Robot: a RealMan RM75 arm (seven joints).
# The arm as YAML. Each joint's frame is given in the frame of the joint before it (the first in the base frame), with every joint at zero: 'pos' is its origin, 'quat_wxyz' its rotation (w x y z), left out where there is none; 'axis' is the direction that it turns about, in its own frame. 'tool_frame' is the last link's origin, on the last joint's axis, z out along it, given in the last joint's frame.
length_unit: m
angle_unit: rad
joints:
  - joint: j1
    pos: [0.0, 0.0, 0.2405]
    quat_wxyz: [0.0, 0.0, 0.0, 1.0]
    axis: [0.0, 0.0, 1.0]
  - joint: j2
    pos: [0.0, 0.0, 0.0]
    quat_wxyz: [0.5, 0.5, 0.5, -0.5]
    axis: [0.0, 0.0, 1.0]
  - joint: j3
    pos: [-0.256, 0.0, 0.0]
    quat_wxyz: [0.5, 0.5, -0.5, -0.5]
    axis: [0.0, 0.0, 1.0]
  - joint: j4
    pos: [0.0, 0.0, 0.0]
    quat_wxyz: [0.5, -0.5, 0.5, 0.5]
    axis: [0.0, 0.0, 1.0]
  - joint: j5
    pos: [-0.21, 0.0, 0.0]
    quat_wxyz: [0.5, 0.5, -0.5, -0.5]
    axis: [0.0, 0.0, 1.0]
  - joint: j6
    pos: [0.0, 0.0, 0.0]
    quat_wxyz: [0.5, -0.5, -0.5, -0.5]
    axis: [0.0, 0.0, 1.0]
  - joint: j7
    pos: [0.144, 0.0, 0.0]
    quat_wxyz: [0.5, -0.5, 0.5, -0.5]
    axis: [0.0, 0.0, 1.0]
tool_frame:
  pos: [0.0, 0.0, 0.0]
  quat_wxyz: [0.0, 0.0, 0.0, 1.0]
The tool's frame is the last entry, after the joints.
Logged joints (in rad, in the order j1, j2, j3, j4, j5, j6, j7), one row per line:
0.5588 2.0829 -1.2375 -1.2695 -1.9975 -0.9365 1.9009
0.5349 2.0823 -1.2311 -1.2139 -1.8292 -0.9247 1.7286
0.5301 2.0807 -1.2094 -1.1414 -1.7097 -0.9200 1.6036
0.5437 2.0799 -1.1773 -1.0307 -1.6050 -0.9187 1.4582
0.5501 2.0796 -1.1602 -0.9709 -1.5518 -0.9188 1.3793
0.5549 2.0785 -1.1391 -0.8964 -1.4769 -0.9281 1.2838
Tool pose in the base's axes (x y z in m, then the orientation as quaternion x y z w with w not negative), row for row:
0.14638 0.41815 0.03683 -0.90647 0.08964 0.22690 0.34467
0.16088 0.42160 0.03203 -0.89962 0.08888 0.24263 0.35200
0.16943 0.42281 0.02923 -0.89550 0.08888 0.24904 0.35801
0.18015 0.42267 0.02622 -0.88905 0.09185 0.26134 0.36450
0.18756 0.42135 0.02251 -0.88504 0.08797 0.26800 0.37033
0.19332 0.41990 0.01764 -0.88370 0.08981 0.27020 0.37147
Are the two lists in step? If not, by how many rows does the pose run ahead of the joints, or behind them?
The pose runs 2 rows ahead of the joints: the pose in row i belongs to the joints in row i + 2.
